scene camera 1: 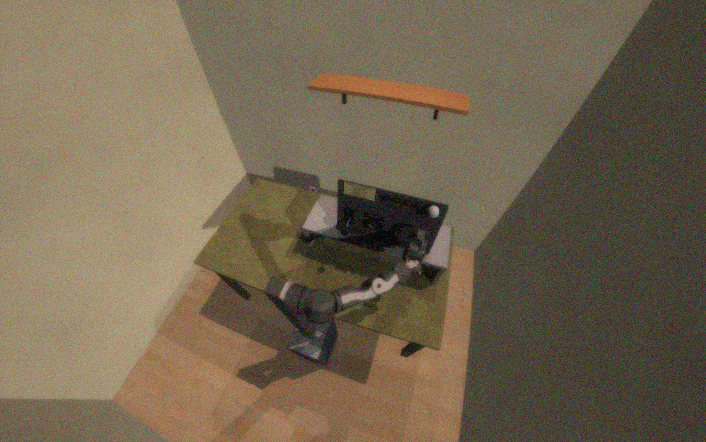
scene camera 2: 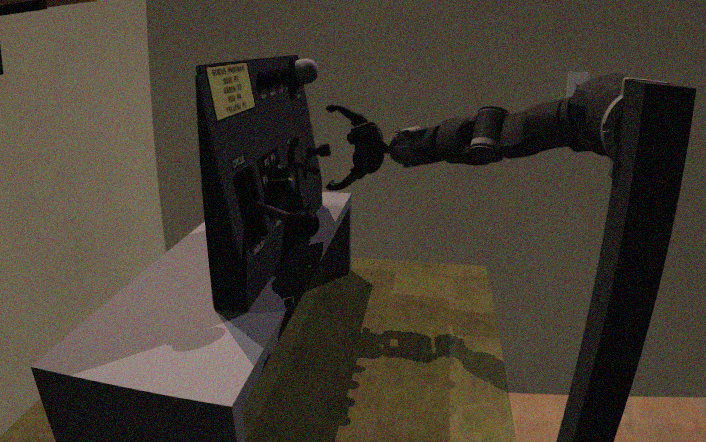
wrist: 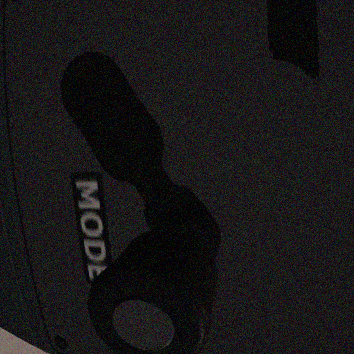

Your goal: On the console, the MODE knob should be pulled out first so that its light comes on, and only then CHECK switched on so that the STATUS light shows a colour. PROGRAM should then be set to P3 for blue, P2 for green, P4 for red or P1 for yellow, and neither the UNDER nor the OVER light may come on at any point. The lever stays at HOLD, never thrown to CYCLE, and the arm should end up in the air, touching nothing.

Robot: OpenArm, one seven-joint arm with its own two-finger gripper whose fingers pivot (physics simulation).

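Observation:
The dark console (scene camera 1: 395,208) (scene camera 2: 224,140) stands upright with its labelled face towards the arm. The MODE knob (scene camera 2: 323,150) (wrist: 143,325) sticks out from the face on a stem; the MODE label (wrist: 90,227) is beside it, and no lit light shows there. My gripper (scene camera 2: 330,147) is open, its fingertips above and below the knob's outer end with gaps in scene camera 2. The lever's ball (scene camera 2: 303,223) is low, nearer the slot's lower label than CYCLE. The pale dome (scene camera 1: 434,210) (scene camera 2: 306,70) at the console's top shows no colour. CHECK and PROGRAM are too dark to read.
A yellow note (scene camera 1: 359,191) (scene camera 2: 230,91) is on the console's upper left. The console stands on a pale plinth (scene camera 2: 156,312) on the greenish table (scene camera 1: 281,195). An orange shelf (scene camera 1: 390,92) is on the wall above. The arm's dark post (scene camera 2: 651,208) stands opposite the console.

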